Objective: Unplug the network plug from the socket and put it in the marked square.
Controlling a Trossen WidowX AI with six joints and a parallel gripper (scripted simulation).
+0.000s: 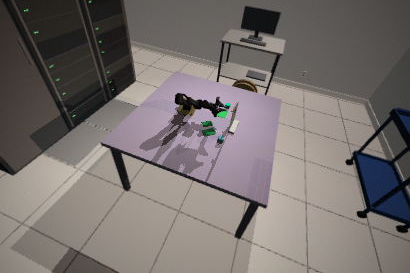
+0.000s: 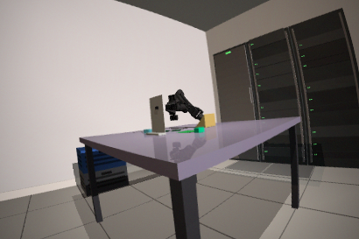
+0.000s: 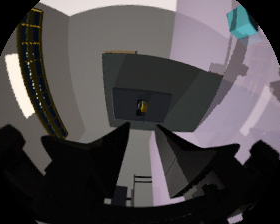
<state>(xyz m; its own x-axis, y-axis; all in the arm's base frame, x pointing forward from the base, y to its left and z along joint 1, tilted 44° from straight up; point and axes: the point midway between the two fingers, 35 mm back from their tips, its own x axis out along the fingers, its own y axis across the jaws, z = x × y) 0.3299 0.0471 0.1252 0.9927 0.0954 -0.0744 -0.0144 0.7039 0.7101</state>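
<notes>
Now: gripper tip 6 cm short of the white plug and 1 cm to the left of it. Also, from my gripper tip: grey panel: 8 cm ahead, 6 cm below; cyan block: 21 cm to the right, 16 cm below, 2 cm ahead; green marked square: 17 cm below, 14 cm to the left, 5 cm behind.
</notes>
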